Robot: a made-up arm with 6 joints. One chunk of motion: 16 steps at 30 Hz.
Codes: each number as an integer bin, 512 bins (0 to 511) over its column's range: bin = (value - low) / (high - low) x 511, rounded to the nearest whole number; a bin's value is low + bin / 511 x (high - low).
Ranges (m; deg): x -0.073..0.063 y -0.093..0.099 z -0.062..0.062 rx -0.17..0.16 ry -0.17..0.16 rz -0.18..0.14
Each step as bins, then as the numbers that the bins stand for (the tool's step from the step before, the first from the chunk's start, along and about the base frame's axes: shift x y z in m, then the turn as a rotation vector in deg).
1 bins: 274 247 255 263 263 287
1 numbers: -0.00008 -0.00019 -0.00012 0.000 0.000 0.000
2 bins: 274 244 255 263 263 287
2 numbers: -0.00008 -0.00132 -0.00012 0.000 0.000 0.000
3 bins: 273 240 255 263 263 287
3 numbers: -0.00034 -0.00282 -0.00012 0.000 0.000 0.000
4 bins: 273 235 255 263 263 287
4 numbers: -0.00034 -0.00470 -0.00012 0.000 0.000 0.000
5 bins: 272 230 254 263 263 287
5 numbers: -0.00061 -0.00658 -0.00036 0.000 0.000 0.000
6 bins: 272 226 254 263 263 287
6 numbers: -0.00061 -0.00808 -0.00036 0.000 0.000 0.000
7 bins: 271 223 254 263 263 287
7 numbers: -0.00087 -0.00921 -0.00036 0.000 0.000 0.000
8 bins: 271 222 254 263 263 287
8 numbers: -0.00087 -0.00959 -0.00036 0.000 0.000 0.000
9 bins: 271 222 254 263 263 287
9 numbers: -0.00087 -0.00959 -0.00036 0.000 0.000 0.000
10 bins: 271 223 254 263 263 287
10 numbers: -0.00087 -0.00921 -0.00036 0.000 0.000 0.000
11 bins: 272 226 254 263 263 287
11 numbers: -0.00061 -0.00808 -0.00036 0.000 0.000 0.000
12 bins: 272 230 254 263 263 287
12 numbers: -0.00061 -0.00658 -0.00036 0.000 0.000 0.000
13 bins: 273 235 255 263 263 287
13 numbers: -0.00034 -0.00470 -0.00012 0.000 0.000 0.000
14 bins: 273 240 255 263 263 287
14 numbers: -0.00034 -0.00282 -0.00012 0.000 0.000 0.000
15 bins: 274 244 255 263 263 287
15 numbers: -0.00008 -0.00132 -0.00012 0.000 0.000 0.000
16 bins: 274 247 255 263 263 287
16 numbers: -0.00008 -0.00019 -0.00012 0.000 0.000 0.000
